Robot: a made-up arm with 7 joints.
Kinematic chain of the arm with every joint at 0, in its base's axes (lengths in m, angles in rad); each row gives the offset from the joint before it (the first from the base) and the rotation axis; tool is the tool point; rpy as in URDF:
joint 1: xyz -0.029 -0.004 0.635 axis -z
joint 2: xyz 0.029 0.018 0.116 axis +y
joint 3: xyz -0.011 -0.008 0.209 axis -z
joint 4: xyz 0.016 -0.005 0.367 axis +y
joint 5: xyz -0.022 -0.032 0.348 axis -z
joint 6: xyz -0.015 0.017 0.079 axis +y
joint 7: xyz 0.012 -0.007 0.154 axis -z
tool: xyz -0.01 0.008 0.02 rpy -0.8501 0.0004 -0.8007
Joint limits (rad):
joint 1: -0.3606..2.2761
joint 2: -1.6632..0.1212
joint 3: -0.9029..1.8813
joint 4: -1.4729..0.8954
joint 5: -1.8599..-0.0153
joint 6: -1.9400..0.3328
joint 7: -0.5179..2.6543
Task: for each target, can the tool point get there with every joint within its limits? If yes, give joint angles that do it. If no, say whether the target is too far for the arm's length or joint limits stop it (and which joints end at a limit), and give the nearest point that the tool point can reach.
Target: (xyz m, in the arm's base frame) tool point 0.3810 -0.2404 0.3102
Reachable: no: joint limits stop it (at a limit: joint 1, joint 2, joint 4) | nearest point 0.4869 0.0290 0.3713 | short by 0.296 m
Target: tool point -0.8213 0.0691 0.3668
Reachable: yes | joints 0.2592 -1.3512 -0.0787 -1.1293 -0.7530 -0.6524 0.5353
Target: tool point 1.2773 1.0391 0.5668
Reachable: no: too far | nearest point 0.8249 0.7433 0.6240 | short by 0.544 m
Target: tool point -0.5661 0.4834 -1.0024
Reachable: no: too far | nearest point -0.4799 0.4052 0.0991 | short by 1.108 m
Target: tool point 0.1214 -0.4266 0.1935
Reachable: no: joint limits stop it (at a limit: joint 1, joint 2, joint 4) | nearest point -0.2564 -0.4280 0.3171 | short by 0.397 m
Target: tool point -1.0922 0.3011 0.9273
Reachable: yes | joints 0.1444 -1.2728 1.3414 -0.1394 -0.8991 -0.7276 1.7968
